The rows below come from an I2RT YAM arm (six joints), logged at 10 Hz.
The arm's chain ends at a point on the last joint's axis. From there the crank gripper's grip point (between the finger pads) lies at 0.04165 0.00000 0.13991 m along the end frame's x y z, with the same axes.
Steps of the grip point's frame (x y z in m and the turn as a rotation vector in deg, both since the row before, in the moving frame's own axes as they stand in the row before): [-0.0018 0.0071 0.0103 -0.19 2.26 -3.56]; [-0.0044 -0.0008 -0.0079 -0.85 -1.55 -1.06]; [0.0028 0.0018 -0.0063 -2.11 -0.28 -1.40]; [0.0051 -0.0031 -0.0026 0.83 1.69 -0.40]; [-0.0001 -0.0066 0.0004 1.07 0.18 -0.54]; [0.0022 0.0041 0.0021 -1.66 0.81 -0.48]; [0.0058 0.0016 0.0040 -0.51 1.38 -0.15]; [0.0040 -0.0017 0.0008 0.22 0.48 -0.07]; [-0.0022 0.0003 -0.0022 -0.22 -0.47 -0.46]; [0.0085 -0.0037 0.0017 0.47 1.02 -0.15]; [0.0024 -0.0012 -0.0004 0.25 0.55 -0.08]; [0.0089 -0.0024 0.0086 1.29 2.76 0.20]
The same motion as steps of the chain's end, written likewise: [-0.0072 0.0094 0.0120 -0.19 2.26 -3.56]; [-0.0006 -0.0021 -0.0090 -0.85 -1.55 -1.06]; [0.0034 -0.0023 -0.0064 -2.11 -0.28 -1.40]; [0.0010 -0.0008 -0.0013 0.83 1.69 -0.40]; [-0.0005 -0.0036 0.0006 1.07 0.18 -0.54]; [0.0002 0.0004 0.0028 -1.66 0.81 -0.48]; [0.0024 0.0005 0.0050 -0.51 1.38 -0.15]; [0.0028 -0.0011 0.0012 0.22 0.48 -0.07]; [-0.0011 0.0001 -0.0025 -0.22 -0.47 -0.46]; [0.0060 -0.0024 0.0025 0.47 1.02 -0.15]; [0.0011 -0.0005 0.0000 0.25 0.55 -0.08]; [0.0022 0.0006 0.0108 1.29 2.76 0.20]
